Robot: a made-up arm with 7 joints. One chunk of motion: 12 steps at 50 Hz.
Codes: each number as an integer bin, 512 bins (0 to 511) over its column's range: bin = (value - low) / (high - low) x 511, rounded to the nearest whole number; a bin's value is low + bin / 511 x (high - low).
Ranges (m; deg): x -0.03..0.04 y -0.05..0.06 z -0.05..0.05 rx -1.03..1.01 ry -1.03..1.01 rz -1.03..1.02
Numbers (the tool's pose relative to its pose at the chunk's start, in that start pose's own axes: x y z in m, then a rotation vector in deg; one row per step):
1: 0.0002 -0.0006 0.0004 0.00 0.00 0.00
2: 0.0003 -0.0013 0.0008 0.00 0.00 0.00
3: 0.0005 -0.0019 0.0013 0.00 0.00 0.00
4: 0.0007 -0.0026 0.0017 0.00 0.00 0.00
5: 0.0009 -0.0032 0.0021 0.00 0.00 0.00
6: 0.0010 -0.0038 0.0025 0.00 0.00 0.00
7: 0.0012 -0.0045 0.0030 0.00 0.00 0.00
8: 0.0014 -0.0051 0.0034 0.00 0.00 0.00
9: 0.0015 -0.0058 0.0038 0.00 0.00 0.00
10: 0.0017 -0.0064 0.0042 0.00 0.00 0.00
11: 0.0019 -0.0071 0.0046 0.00 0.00 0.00
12: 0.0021 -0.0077 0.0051 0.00 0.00 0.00
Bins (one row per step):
1: 220 229 258 258 258 257
2: 221 226 260 258 258 257
3: 223 223 262 258 258 257
4: 224 220 264 258 258 257
5: 226 217 266 258 258 257
6: 226 215 268 258 258 257
7: 228 211 271 258 258 257
8: 229 209 273 258 258 257
9: 230 205 275 258 258 257
10: 231 203 277 258 258 257
11: 233 199 279 258 258 257
12: 234 197 282 258 258 257

